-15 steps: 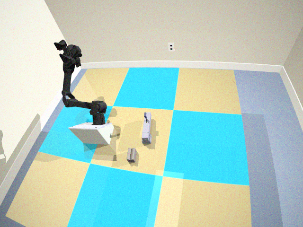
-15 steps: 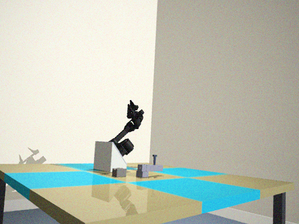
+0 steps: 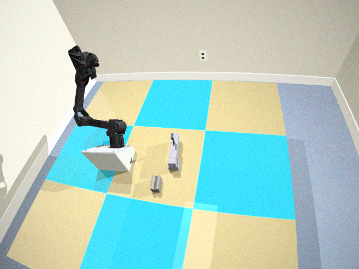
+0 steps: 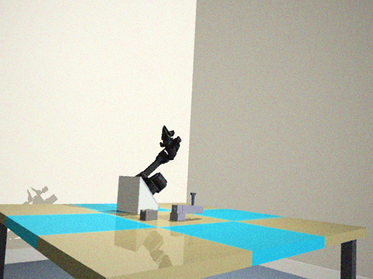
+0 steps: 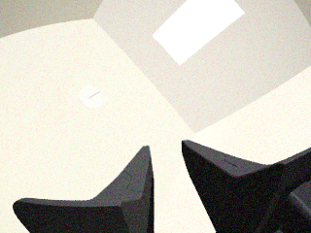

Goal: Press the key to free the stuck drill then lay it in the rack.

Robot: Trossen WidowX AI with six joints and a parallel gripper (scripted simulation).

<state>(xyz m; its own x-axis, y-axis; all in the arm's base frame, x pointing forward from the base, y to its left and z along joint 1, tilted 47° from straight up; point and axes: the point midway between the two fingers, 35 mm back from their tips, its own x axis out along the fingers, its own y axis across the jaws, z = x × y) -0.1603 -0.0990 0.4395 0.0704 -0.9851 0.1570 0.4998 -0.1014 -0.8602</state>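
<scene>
The dark blue key is 430 mm ahead of my gripper tip, 410 mm below it and 190 mm to the right of it. The rest, counted from my gripper tip: lavender grey block 460 mm below, 430 mm ahead, 230 mm to the right; drill 450 mm below, 430 mm ahead, 250 mm to the right; grey rack 480 mm below, 400 mm to the right, 350 mm ahead.
</scene>
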